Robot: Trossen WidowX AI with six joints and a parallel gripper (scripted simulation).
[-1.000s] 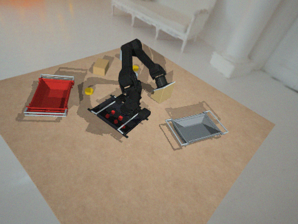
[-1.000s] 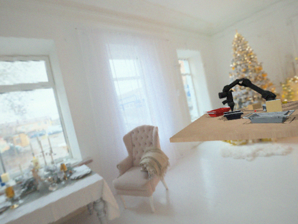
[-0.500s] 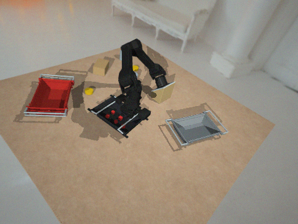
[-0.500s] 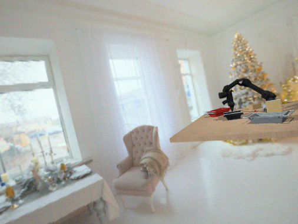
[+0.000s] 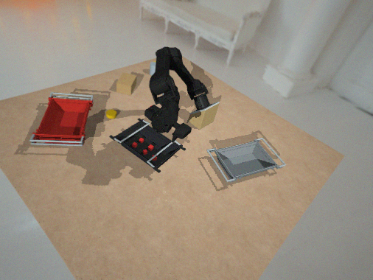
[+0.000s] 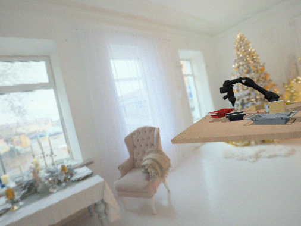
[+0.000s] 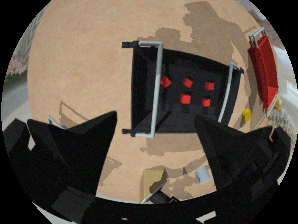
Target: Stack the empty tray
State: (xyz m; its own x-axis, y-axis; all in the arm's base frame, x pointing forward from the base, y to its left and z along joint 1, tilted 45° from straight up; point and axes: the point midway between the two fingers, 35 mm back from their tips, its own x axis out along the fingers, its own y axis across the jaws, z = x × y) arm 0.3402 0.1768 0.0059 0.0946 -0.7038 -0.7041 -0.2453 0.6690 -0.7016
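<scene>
The grey tray lies 310 mm behind my gripper tip, 220 mm to the left of it and 110 mm below it. Round my gripper tip: cardboard box (550 mm to the right, 160 mm behind, 120 mm below); then small red block (330 mm to the right, 180 mm behind, 140 mm below).
</scene>
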